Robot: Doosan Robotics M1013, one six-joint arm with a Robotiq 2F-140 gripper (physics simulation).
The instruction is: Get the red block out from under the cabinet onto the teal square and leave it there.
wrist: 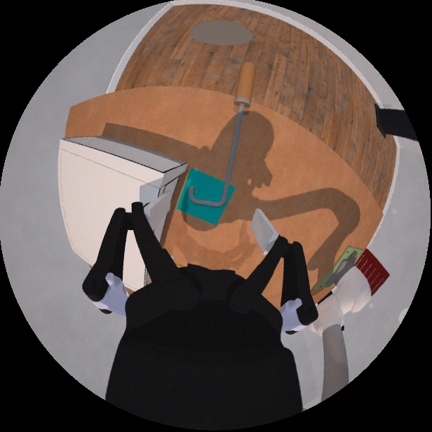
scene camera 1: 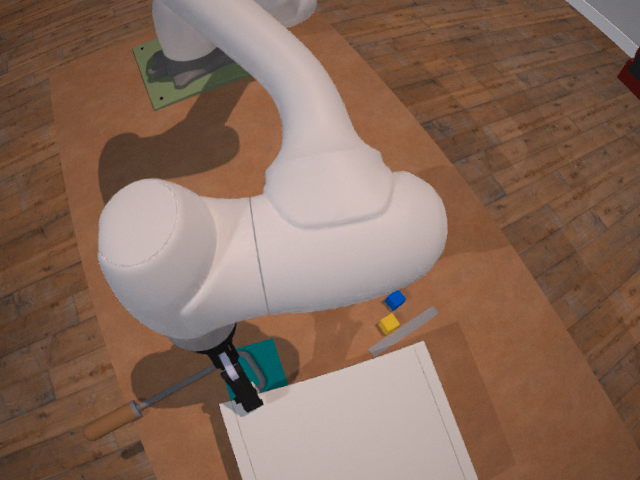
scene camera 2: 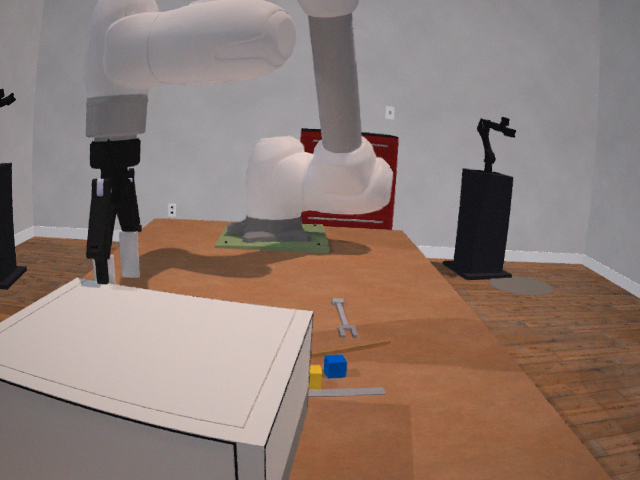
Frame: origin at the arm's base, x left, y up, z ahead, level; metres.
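Where they show: arm's base, origin of the base link: (scene camera 1: 194, 58) (scene camera 2: 273, 234).
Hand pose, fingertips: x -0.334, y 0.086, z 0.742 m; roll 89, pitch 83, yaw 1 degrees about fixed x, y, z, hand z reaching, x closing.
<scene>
Each offset is from my fingertips to the top centre of the thing. "pt": to the spot under its first point.
The white cabinet {dx +0.050, dy +0.037, dz +0.237 m} (scene camera 1: 351, 423) (scene camera 2: 155, 356) (wrist: 100, 200) stands on the brown table. The red block does not show in any view. The teal square {pt dx +0.060, dy -0.098, dz +0.031 m} (scene camera 1: 275, 365) (wrist: 207, 190) lies beside the cabinet, and the grey hooked end of a wooden-handled tool (scene camera 1: 175, 388) (wrist: 234, 150) lies over it. The tool's handle reaches past the table edge. My gripper (scene camera 2: 117, 266) (wrist: 212, 208) points down, open and empty, above the table by the cabinet. In scene camera 1, one finger overlaps the cabinet top's near corner; the other is mostly hidden.
A yellow block {dx +0.262, dy -0.074, dz +0.093 m} (scene camera 1: 389, 323) (scene camera 2: 315, 377) and a blue block {dx +0.302, dy -0.074, dz +0.065 m} (scene camera 1: 395, 300) (scene camera 2: 335, 366) lie near a flat grey bar {dx +0.281, dy -0.097, dz +0.119 m} (scene camera 1: 403, 331) (scene camera 2: 347, 392). A wrench {dx +0.371, dy -0.090, dz -0.144 m} (scene camera 2: 342, 316) and a thin stick {dx +0.331, dy -0.092, dz -0.006 m} (scene camera 2: 361, 346) lie behind them. The arm covers much of scene camera 1.
</scene>
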